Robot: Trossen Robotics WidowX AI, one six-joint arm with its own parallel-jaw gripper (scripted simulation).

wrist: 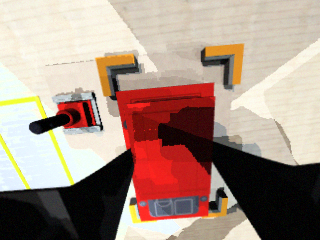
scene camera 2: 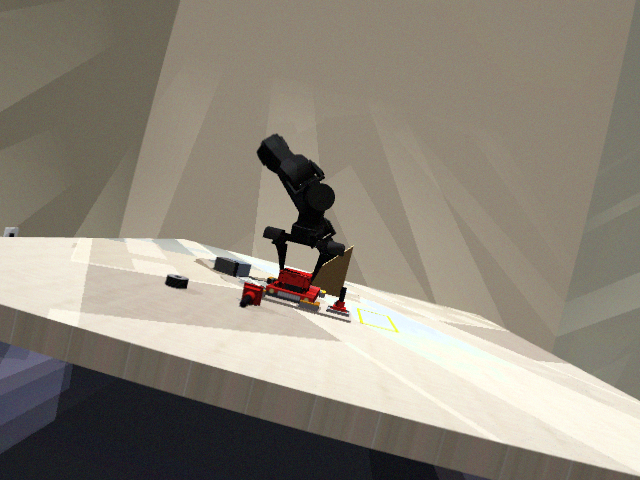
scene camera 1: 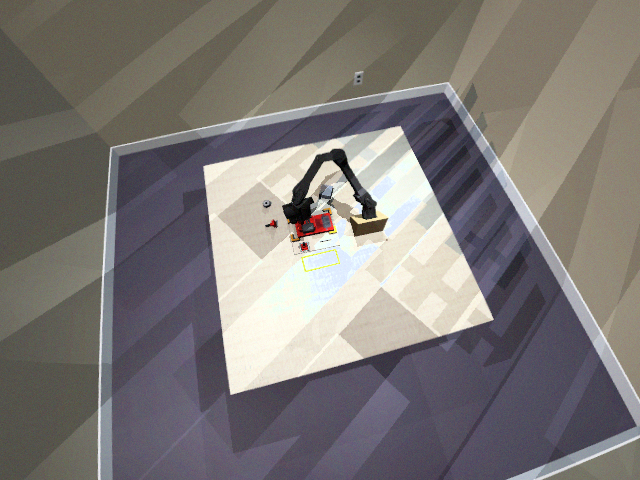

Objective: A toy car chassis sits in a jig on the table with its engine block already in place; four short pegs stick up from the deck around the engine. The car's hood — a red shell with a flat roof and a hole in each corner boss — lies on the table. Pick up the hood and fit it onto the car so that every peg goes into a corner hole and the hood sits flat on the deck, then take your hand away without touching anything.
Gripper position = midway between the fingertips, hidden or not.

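The gripper (scene camera 2: pixel 296 277) is visible; the wrist view also shows the gripper (wrist: pixel 170 148).
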